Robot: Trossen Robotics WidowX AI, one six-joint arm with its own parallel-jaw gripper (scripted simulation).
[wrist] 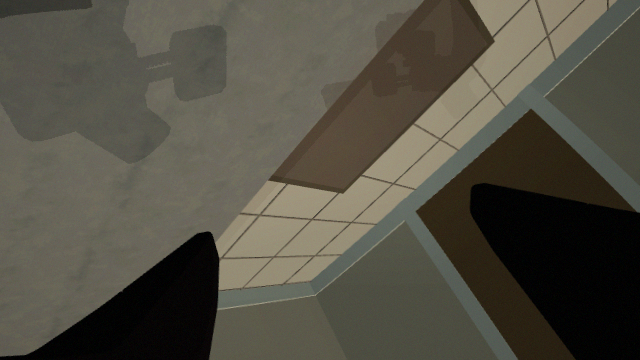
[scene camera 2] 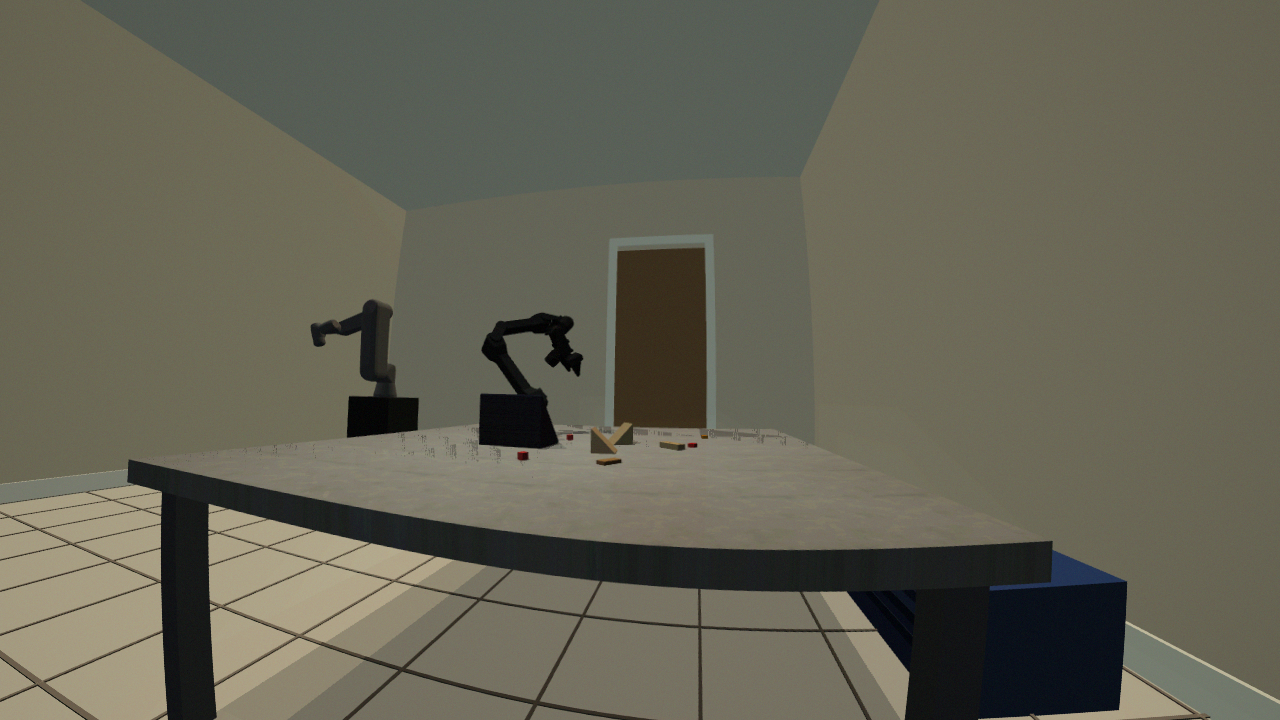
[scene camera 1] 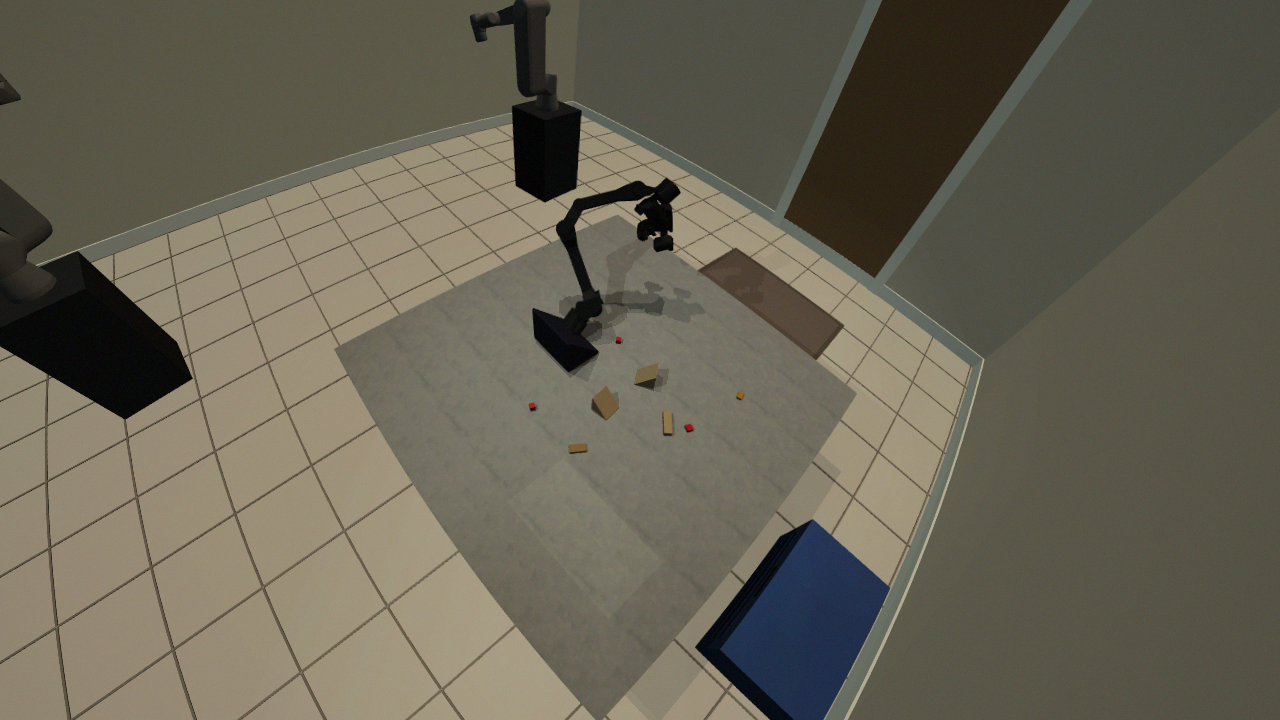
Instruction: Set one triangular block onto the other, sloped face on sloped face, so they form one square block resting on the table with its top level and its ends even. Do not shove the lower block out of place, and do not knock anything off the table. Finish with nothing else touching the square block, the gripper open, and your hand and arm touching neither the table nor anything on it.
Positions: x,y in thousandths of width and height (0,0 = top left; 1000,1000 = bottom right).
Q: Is my gripper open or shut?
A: Open.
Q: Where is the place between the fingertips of my gripper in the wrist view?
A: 543,615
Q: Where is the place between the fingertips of my gripper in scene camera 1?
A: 525,334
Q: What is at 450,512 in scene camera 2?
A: My gripper.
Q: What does my gripper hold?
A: Nothing.
